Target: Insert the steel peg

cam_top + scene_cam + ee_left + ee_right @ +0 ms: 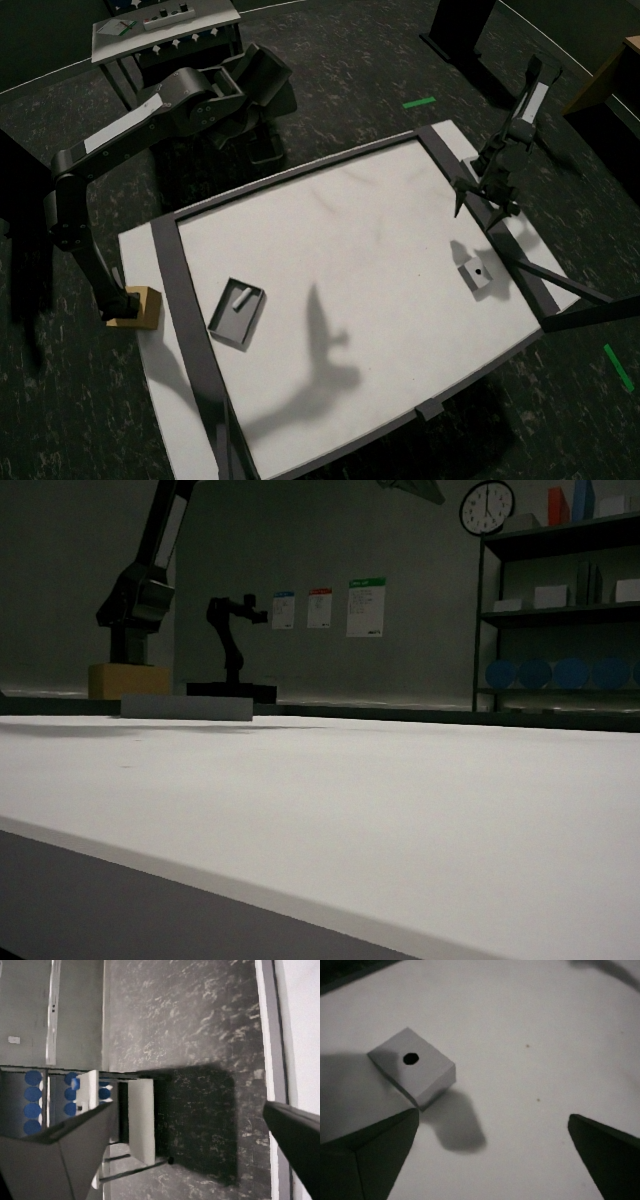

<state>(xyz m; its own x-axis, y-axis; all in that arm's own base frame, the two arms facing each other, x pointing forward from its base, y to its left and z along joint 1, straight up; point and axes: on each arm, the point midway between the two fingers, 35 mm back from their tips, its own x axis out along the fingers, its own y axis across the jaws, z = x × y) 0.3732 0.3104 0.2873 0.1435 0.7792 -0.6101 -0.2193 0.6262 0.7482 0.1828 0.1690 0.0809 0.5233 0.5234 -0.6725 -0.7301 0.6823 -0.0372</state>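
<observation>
My left gripper is now 35 cm above the shallow grey tray, 25 cm past it and 21 cm to the right of it. Round my left hand: steel peg 35 cm below, 23 cm behind, 19 cm to the left; grey block 43 cm behind, 41 cm to the right, 33 cm below.
</observation>
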